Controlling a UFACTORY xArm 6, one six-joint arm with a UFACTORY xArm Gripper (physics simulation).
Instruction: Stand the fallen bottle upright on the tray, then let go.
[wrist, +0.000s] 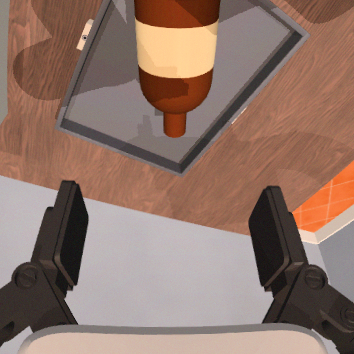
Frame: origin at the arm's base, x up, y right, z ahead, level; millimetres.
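Seen in the pictures: gripper, fingertip midpoint: (170, 201).
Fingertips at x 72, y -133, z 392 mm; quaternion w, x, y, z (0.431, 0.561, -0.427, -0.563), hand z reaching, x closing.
Note:
Offsets run from my fingertips to a thing's top centre. "spot": to the spot under its first point. Level surfaces: height alone.
The brown bottle @(dx -139, dy -13, dz +18 mm) (176, 52) with a cream label shows over the grey tray @(spot: dx -200, dy +20, dz +157 mm) (117, 145). Its shoulder and narrow neck point toward the bottom of the wrist view, and its base is cut off by the top edge. The label's edges bow toward the neck, and the body narrows slightly that way. I cannot tell whether it lies flat or is tilted with the neck lower. My gripper (170, 201) is open and empty, its two dark fingers wide apart. In the view the fingertips are below the bottle's neck and the tray's near corner, apart from both.
The tray rests on a brown wooden surface @(dx -218 mm) (215, 200). A small beige block @(spot: dx -203, dy +83, dz +19 mm) (85, 35) with a dark round mark sits against the tray's left side. A pale grey surface shows beyond the wood's edge. An orange tiled patch (327, 200) with a pale border is at the right.

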